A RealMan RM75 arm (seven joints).
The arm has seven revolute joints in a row. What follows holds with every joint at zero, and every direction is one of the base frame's.
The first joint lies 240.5 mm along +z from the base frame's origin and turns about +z.
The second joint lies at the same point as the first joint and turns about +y.
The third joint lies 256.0 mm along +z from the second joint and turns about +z.
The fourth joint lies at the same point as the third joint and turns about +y.
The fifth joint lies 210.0 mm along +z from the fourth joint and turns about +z.
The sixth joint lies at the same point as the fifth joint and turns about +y.
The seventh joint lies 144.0 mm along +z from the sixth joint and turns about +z.
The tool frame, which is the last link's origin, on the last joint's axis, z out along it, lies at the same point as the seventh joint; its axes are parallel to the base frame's.
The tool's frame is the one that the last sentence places.
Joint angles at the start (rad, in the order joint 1, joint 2, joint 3, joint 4, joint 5, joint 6, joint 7):
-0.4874 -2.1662 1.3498 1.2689 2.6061 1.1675 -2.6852
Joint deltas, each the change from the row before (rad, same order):
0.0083 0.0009 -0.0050 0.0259 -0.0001 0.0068 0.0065
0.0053 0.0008 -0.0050 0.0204 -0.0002 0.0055 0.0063
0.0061 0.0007 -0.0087 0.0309 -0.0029 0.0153 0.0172
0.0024 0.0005 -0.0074 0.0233 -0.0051 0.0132 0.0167
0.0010 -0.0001 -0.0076 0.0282 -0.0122 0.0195 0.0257
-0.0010 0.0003 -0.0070 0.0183 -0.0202 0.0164 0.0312
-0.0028 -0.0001 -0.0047 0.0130 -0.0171 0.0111 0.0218
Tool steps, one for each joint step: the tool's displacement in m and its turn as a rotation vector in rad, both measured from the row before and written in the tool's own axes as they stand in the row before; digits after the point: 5 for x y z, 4 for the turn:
0.00200 -0.00136 -0.00476 0.0057 0.0139 0.0075
0.00204 -0.00114 -0.00392 0.0048 0.0118 0.0073
0.00304 -0.00073 -0.00605 0.0019 0.0141 0.0184
0.00308 0.00003 -0.00471 -0.0014 0.0118 0.0179
0.00434 0.00182 -0.00552 -0.0094 0.0146 0.0280
0.00383 0.00251 -0.00390 -0.0168 0.0139 0.0289
0.00386 0.00251 -0.00270 -0.0144 0.0131 0.0216

